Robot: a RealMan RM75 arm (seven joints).
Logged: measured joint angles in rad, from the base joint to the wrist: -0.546, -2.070, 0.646, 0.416, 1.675, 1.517, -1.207; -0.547, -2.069, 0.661, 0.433, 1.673, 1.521, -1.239; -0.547, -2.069, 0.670, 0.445, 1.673, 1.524, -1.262; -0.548, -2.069, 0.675, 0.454, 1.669, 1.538, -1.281; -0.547, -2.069, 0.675, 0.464, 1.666, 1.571, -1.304; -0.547, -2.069, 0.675, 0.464, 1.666, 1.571, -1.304; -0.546, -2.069, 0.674, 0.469, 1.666, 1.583, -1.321; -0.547, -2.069, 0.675, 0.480, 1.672, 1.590, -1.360; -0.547, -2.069, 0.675, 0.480, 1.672, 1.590, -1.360; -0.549, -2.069, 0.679, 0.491, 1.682, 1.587, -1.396; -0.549, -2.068, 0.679, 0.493, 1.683, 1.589, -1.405; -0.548, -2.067, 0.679, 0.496, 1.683, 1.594, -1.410; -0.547, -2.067, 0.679, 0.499, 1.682, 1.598, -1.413; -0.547, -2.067, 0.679, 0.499, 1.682, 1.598, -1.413; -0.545, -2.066, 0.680, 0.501, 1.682, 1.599, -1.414; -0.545, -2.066, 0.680, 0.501, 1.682, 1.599, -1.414; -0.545, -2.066, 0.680, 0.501, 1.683, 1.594, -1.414; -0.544, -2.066, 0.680, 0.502, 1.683, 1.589, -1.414; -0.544, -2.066, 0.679, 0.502, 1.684, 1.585, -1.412; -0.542, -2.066, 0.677, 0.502, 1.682, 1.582, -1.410; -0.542, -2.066, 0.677, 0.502, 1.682, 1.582, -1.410; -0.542, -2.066, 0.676, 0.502, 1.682, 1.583, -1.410; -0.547, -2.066, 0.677, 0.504, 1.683, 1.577, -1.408; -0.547, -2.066, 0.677, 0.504, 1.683, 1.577, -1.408
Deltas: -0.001, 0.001, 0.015, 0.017, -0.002, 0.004, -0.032; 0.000, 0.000, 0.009, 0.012, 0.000, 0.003, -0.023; -0.001, 0.000, 0.005, 0.009, -0.004, 0.014, -0.019; 0.001, 0.000, 0.000, 0.010, -0.003, 0.033, -0.023; 0.000, 0.000, 0.000, 0.000, 0.000, 0.000, 0.000; 0.001, 0.000, -0.001, 0.005, 0.000, 0.012, -0.017; -0.001, 0.000, 0.001, 0.011, 0.006, 0.007, -0.039; 0.000, 0.000, 0.000, 0.000, 0.000, 0.000, 0.000; -0.002, 0.000, 0.004, 0.011, 0.010, -0.003, -0.036; 0.000, 0.001, 0.000, 0.002, 0.001, 0.002, -0.009; 0.001, 0.001, 0.000, 0.003, 0.000, 0.005, -0.005; 0.001, 0.000, 0.000, 0.003, -0.001, 0.004, -0.003; 0.000, 0.000, 0.000, 0.000, 0.000, 0.000, 0.000; 0.002, 0.001, 0.001, 0.002, 0.000, 0.001, -0.001; 0.000, 0.000, 0.000, 0.000, 0.000, 0.000, 0.000; 0.000, 0.000, 0.000, 0.000, 0.001, -0.005, 0.000; 0.001, 0.000, 0.000, 0.001, 0.000, -0.005, 0.000; 0.000, 0.000, -0.001, 0.000, 0.001, -0.004, 0.002; 0.002, 0.000, -0.002, 0.000, -0.002, -0.003, 0.002; 0.000, 0.000, 0.000, 0.000, 0.000, 0.000, 0.000; 0.000, 0.000, -0.001, 0.000, 0.000, 0.001, 0.000; -0.005, 0.000, 0.001, 0.002, 0.001, -0.006, 0.002; 0.000, 0.000, 0.000, 0.000, 0.000, 0.000, 0.000
